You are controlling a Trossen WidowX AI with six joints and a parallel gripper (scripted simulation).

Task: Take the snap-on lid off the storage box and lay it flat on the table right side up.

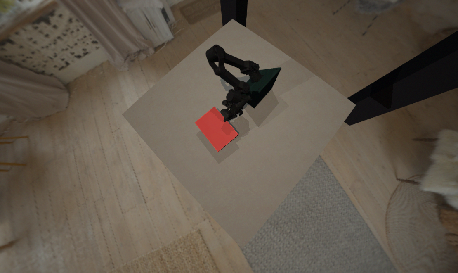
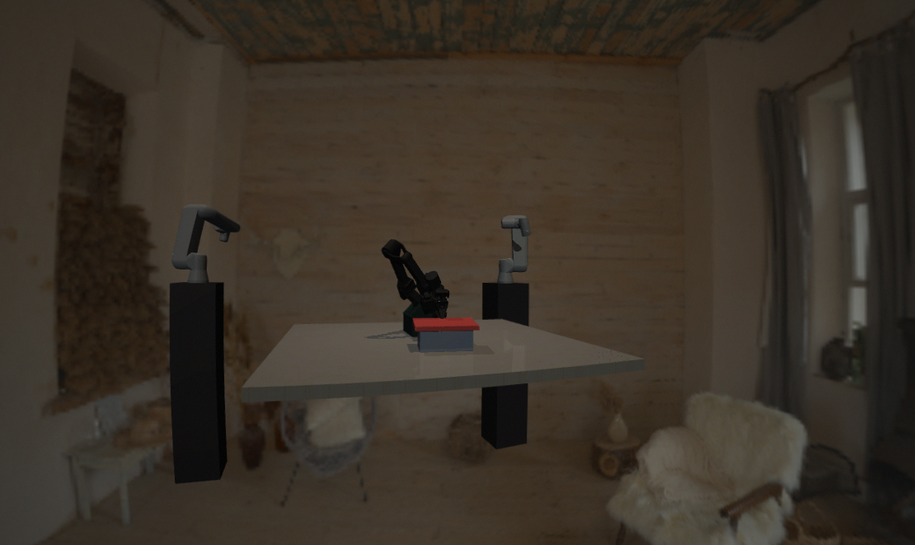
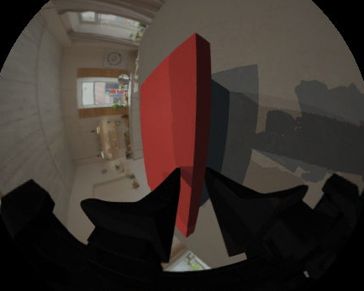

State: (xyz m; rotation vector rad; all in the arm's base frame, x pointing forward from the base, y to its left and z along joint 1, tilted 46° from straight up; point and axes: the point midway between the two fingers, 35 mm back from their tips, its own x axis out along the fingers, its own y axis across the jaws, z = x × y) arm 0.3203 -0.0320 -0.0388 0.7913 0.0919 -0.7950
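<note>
Now: the red lid 7 cm ahead of my gripper tip and 2 cm to the right of it. Round my gripper tip: storage box 7 cm ahead, 5 cm below, 2 cm to the right.
</note>
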